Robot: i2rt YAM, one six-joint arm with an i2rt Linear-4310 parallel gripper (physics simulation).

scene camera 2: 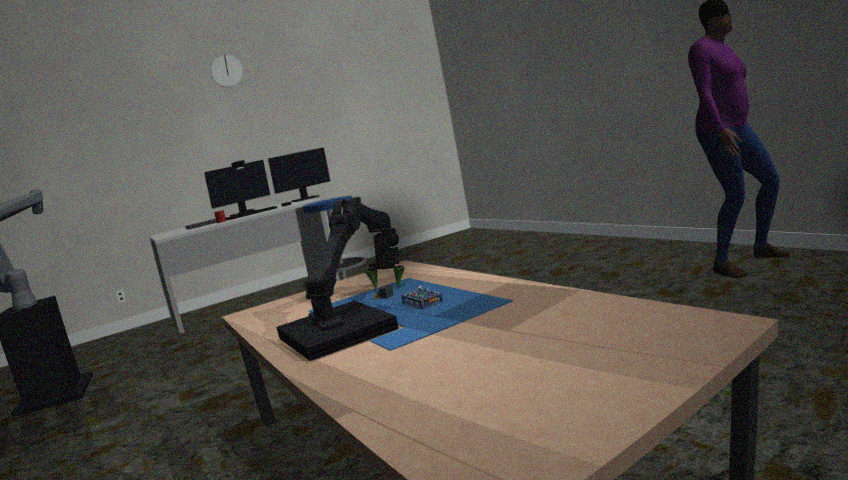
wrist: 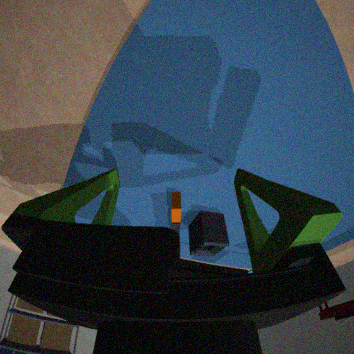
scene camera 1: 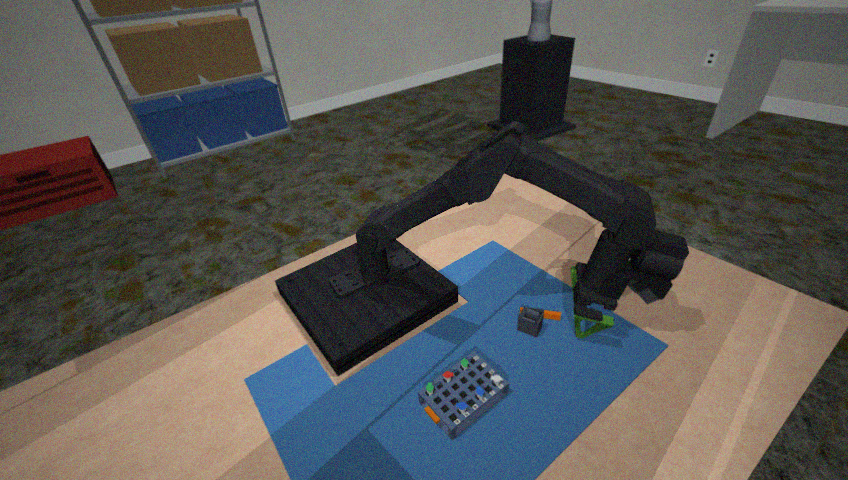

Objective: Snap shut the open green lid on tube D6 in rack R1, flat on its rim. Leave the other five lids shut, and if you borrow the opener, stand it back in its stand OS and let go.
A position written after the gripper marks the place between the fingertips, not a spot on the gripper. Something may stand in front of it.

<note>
The gripper (scene camera 1: 577, 318) is open, holding nothing. Further things: a dark block (wrist: 207, 233).
The gripper is seen too in the wrist view (wrist: 176, 174).
</note>
